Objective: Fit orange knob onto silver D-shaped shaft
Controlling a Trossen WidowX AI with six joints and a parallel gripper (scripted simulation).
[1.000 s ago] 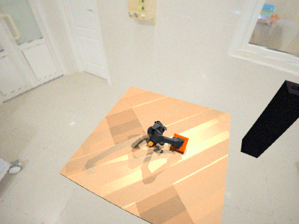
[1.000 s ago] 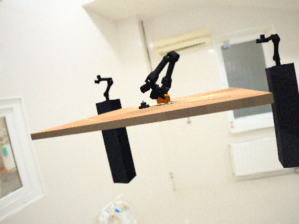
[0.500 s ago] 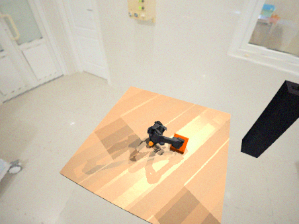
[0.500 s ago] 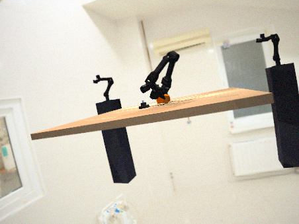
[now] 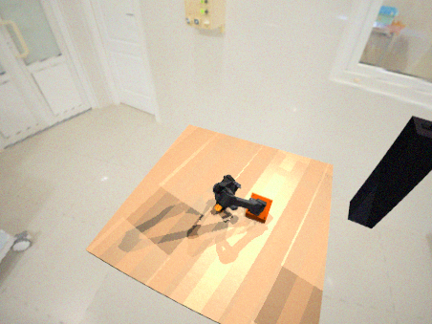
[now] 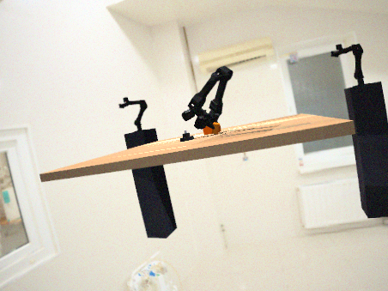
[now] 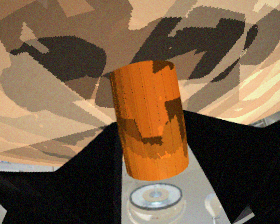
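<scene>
The orange knob is 10 mm above my gripper tip. From my gripper tip the other things lie so: dark round pedestal (170 mm to the right, 80 mm ahead).
</scene>
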